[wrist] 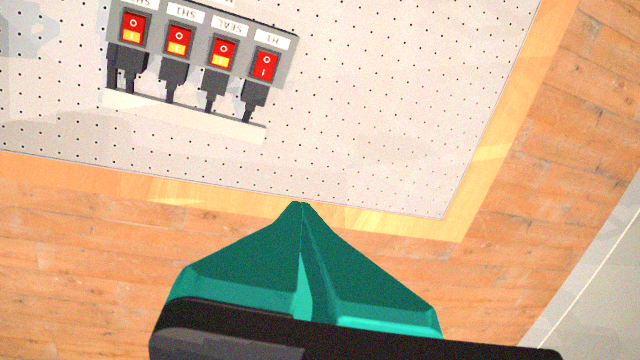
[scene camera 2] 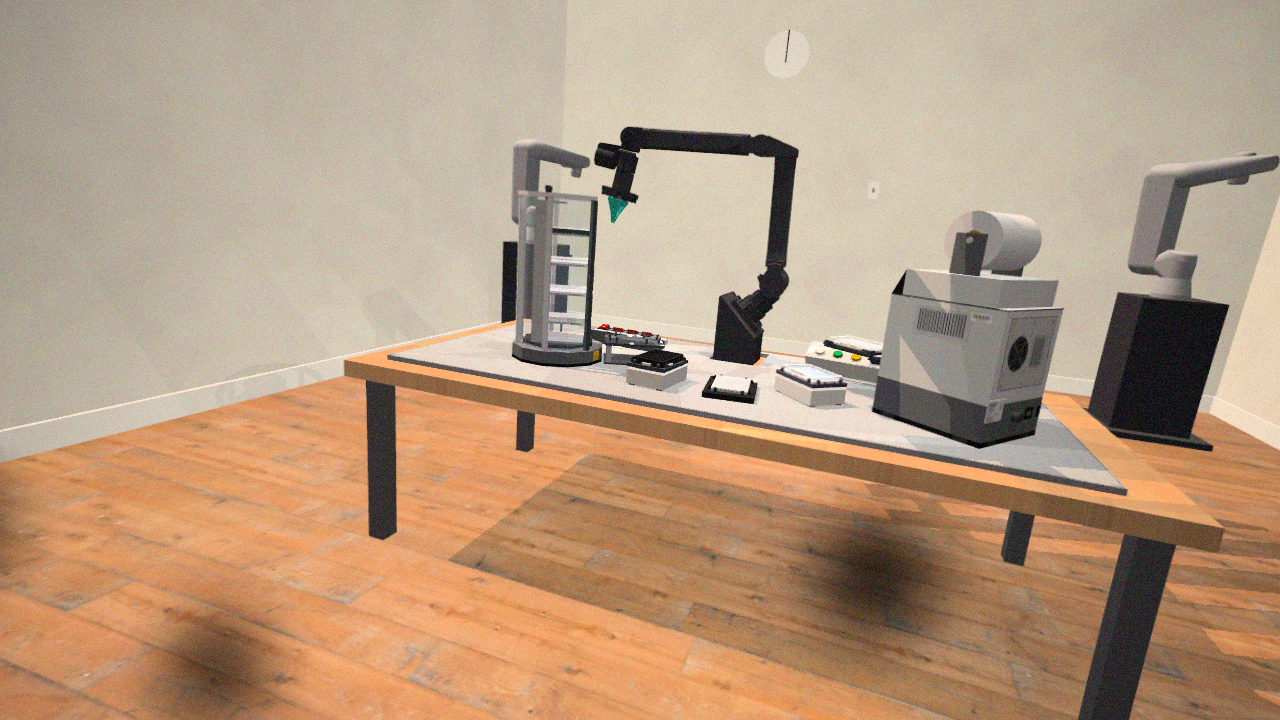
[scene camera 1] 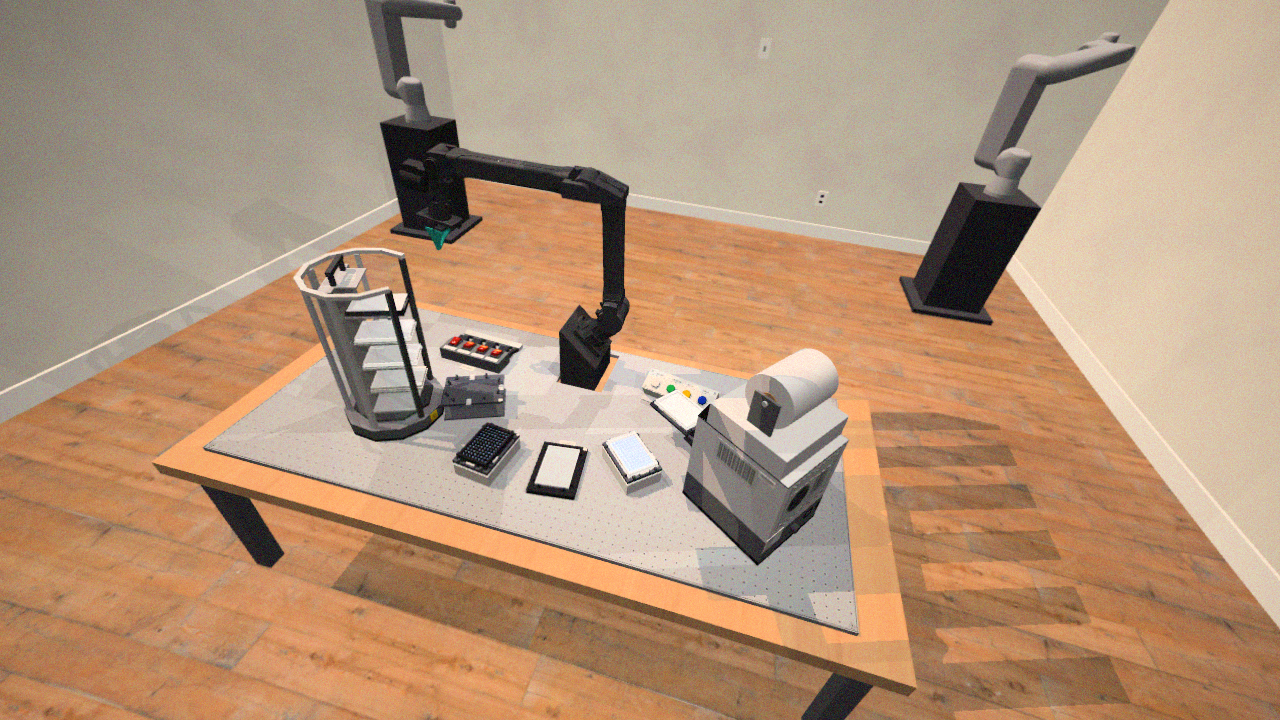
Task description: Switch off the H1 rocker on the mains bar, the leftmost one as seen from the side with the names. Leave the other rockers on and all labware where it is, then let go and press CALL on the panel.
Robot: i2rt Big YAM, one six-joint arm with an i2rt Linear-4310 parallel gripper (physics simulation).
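Where they show: gripper, fingertip midpoint: (wrist: 296, 216) (scene camera 2: 612, 222) (scene camera 1: 438, 249); arm's base at its link origin: (scene camera 2: 744, 314) (scene camera 1: 588, 337).
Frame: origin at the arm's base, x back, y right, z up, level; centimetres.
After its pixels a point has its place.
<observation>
The mains bar (scene camera 1: 480, 351) @[y 33.6, x -7.3, z -8.5 cm] (scene camera 2: 630, 335) (wrist: 200, 47) @[y 36.1, x -5.2, z -9.2 cm] lies at the back left of the table. In the wrist view its H1 rocker (wrist: 264, 66) @[y 43.6, x -4.6, z -8.2 cm] shows plain red with no lit part. The SEAL rocker (wrist: 223, 53) @[y 38.7, x -5.2, z -8.2 cm], the SH1 rocker (wrist: 178, 40) @[y 33.7, x -5.7, z -8.2 cm] and the rocker beside it (wrist: 134, 28) @[y 28.9, x -6.1, z -8.2 cm] each show a lit yellow end. My gripper (scene camera 1: 437, 240) @[y 42.7, x -5.5, z 24.2 cm] (scene camera 2: 614, 213) @[y 42.7, x -5.5, z 24.2 cm] (wrist: 296, 216) @[y 42.7, x -5.5, z 24.2 cm] is shut and empty, high above the back left of the table, away from the bar. The panel (scene camera 1: 680, 388) @[y -31.2, x -8.0, z -6.4 cm] (scene camera 2: 838, 355) @[y -28.6, x -9.5, z -6.8 cm] with its coloured buttons stands at the back right; its lettering is too small to read.
A tall plate carousel (scene camera 1: 401, 349) @[y 35.1, x -38.7, z 14.1 cm] (scene camera 2: 591, 268) @[y 34.8, x -38.5, z 12.7 cm] stands at the left, close to the gripper's side. A grey fixture (scene camera 1: 474, 396) @[y 24.5, x -28.4, z -7.2 cm], a dark-topped block (scene camera 1: 486, 450) @[y 12.0, x -46.2, z -6.5 cm], a framed plate (scene camera 1: 558, 469) @[y -5.8, x -43.6, z -10.9 cm] and a light plate (scene camera 1: 631, 456) @[y -23.3, x -38.0, z -6.4 cm] sit mid-table. A large sealer (scene camera 1: 756, 474) @[y -51.5, x -50.9, z 11.4 cm] (scene camera 2: 948, 358) @[y -49.7, x -49.4, z 2.9 cm] stands at right.
</observation>
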